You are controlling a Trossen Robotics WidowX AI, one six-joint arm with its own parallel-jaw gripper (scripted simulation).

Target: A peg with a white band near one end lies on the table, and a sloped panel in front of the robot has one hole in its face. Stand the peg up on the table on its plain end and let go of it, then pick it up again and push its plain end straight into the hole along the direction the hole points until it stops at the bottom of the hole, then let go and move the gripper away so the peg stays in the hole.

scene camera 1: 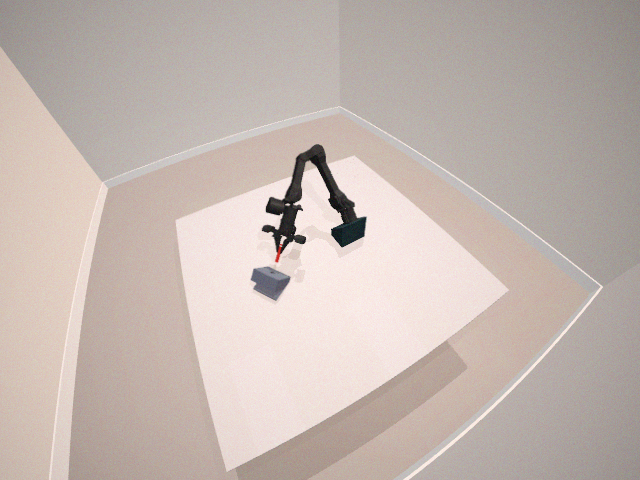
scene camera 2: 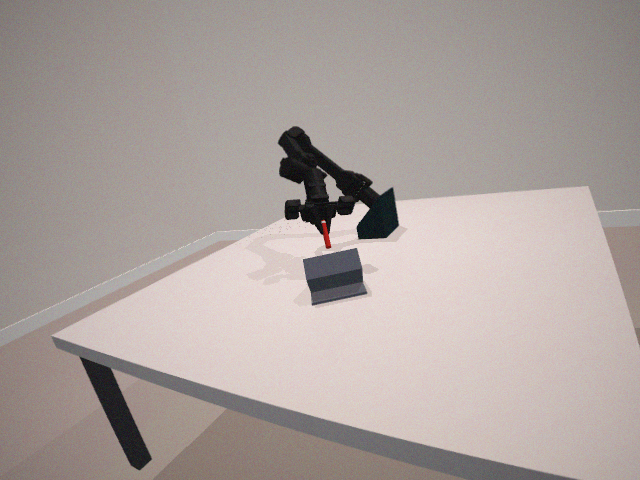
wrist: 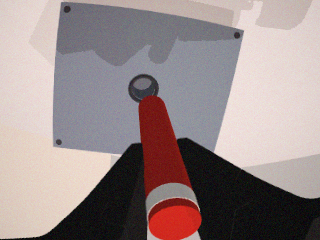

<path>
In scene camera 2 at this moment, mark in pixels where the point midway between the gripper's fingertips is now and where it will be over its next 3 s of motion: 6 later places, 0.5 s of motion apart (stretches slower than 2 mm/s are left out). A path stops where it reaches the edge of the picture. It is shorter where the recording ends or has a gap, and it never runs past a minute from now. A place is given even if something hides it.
My gripper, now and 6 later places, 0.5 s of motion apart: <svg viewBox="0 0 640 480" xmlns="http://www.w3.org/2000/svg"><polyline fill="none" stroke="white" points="325,233 326,238 327,241 328,246 328,246 328,247 329,249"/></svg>
</path>
